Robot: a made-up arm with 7 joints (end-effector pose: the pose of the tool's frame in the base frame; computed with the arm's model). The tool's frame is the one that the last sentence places. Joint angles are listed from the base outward.
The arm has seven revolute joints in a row. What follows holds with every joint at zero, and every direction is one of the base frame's.
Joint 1 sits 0.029 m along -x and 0.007 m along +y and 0.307 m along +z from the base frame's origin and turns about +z.
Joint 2 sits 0.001 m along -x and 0.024 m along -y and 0.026 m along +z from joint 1 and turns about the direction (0, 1, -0.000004).
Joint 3 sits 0.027 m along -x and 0.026 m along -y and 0.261 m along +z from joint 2 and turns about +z.
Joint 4 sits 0.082 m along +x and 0.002 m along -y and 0.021 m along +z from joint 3 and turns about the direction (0, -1, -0.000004).
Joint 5 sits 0.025 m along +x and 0.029 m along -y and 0.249 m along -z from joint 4 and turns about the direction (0, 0.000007, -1).
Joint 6 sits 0.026 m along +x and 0.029 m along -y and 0.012 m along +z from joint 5 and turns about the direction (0, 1, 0.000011).
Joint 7 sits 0.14 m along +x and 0.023 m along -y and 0.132 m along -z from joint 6 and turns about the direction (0, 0.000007, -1).
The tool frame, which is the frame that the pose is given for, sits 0.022 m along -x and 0.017 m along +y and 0.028 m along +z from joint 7; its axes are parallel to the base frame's.
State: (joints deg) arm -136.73 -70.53 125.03 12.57 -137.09 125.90 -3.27
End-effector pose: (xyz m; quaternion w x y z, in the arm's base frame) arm 0.1914 -0.1035 0.2423 0.3173 0.6288 -0.5588 -0.4379
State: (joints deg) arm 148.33 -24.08 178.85 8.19 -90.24 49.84 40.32
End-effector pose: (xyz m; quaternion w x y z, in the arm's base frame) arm 0.1258 -0.0316 0.1413 0.8780 -0.2344 0.3709 0.1912
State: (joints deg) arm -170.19 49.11 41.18 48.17 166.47 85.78 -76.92
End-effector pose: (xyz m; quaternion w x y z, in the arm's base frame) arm -0.2122 -0.2835 0.2136 0.4203 -0.0051 0.7608 0.4944
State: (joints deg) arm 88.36 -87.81 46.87 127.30 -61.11 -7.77 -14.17
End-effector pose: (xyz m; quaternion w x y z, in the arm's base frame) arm -0.2414 -0.5704 0.4439 0.4612 -0.2249 0.8212 0.2496
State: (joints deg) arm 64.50 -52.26 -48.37 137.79 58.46 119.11 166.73
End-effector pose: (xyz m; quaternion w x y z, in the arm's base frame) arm 0.1539 -0.2972 0.8270 0.4805 0.4655 0.5497 -0.5002
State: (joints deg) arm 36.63 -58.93 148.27 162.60 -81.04 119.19 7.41
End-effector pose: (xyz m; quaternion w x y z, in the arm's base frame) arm -0.5383 -0.1792 0.5789 0.2085 0.1597 -0.7376 0.6221
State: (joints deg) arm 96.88 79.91 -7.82 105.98 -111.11 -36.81 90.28
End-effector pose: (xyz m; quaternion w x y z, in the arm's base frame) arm -0.1587 0.3619 0.0933 0.4477 0.2371 0.0560 0.8604
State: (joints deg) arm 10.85 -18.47 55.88 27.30 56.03 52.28 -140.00
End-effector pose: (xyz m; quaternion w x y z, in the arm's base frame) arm 0.1675 0.1485 0.3035 0.1351 0.2098 -0.0776 0.9653
